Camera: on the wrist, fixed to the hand. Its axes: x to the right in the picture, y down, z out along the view.
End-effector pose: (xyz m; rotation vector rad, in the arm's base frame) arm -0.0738 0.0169 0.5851 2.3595 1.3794 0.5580
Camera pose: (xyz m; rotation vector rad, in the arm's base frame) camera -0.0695 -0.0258 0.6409 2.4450 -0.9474 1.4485
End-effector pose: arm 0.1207 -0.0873 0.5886 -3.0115 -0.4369 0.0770
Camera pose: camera 0.1117 -0.1464 0.6257 2.1024 -1.7866 0.3622
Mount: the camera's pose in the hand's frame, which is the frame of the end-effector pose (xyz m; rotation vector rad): -0.0268 0.0500 -0.0416 -0.4921 0.3445 1.6683
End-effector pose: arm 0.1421 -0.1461 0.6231 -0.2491 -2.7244 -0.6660
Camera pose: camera 0.1904 -0.1245 0.6695 -1.9020 -1.1781 -0.6273
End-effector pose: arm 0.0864 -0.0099 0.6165 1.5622 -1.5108 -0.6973
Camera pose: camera 0.0925 0.0276 0.6757 -0.2084 -1.5912 0.2066
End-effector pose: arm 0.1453 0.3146 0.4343 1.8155 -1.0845 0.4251
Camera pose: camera 0.0963 0.3554 0.4640 0.0455 -1.9925 1.1918
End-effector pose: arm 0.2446 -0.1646 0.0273 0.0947 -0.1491 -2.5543
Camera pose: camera 0.2983 -0.1949 -0.0066 0.1327 0.3890 -0.8334
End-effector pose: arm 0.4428 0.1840 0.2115 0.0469 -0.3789 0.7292
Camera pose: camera 0.4050 0.2114 0.1588 -0.9576 -0.1842 2.2136
